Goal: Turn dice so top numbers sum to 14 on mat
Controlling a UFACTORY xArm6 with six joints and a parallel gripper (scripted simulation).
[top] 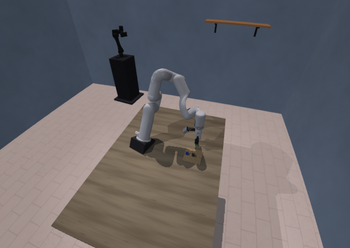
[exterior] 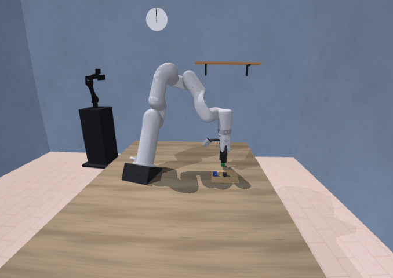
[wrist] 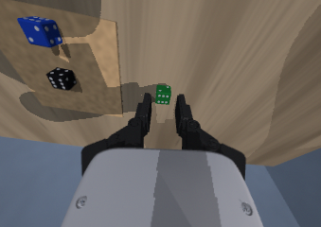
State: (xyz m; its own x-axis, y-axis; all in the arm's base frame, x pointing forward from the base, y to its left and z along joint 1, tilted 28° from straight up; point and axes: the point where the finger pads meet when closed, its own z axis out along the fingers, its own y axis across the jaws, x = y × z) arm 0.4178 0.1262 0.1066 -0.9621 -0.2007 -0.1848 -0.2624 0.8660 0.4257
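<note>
Right now my hand is 4 cm above the green die. Also, from my hand: black die (13 cm to the right, 3 cm below, 1 cm ahead); tan mat (13 cm to the right, 5 cm below, 1 cm ahead); blue die (14 cm to the right, 4 cm behind, 3 cm below).
</note>
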